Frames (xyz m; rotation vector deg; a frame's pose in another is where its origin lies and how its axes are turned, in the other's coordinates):
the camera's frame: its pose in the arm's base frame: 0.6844 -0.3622 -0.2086 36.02 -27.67 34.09
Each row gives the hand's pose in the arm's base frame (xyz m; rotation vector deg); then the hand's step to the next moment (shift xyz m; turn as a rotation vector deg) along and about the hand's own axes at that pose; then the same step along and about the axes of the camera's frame.
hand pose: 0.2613 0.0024 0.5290 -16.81 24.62 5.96
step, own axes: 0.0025 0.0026 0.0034 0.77 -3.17 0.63
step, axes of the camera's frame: 0.0043 0.0008 -0.0023 0.65 -2.36 2.25
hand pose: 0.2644 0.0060 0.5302 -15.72 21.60 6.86
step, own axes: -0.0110 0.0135 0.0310 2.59 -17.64 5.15
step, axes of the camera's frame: 0.0230 0.0263 0.0067 4.24 -11.39 14.02
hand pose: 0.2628 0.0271 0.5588 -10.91 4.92 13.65
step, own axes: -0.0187 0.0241 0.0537 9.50 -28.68 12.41
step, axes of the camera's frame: 0.0247 0.0525 0.0211 13.49 -19.31 22.62
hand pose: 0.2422 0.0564 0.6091 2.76 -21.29 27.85
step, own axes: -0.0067 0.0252 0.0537 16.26 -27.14 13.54
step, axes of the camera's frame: 0.0056 0.0492 0.0333 20.25 -18.03 21.20
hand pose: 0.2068 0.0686 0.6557 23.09 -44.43 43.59
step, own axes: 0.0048 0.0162 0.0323 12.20 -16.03 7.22
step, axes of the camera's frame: -0.0055 0.0226 0.0280 14.56 -10.02 12.07
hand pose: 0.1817 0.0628 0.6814 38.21 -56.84 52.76
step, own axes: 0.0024 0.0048 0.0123 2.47 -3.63 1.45
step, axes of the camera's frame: -0.0044 0.0039 0.0120 3.12 -2.37 2.45
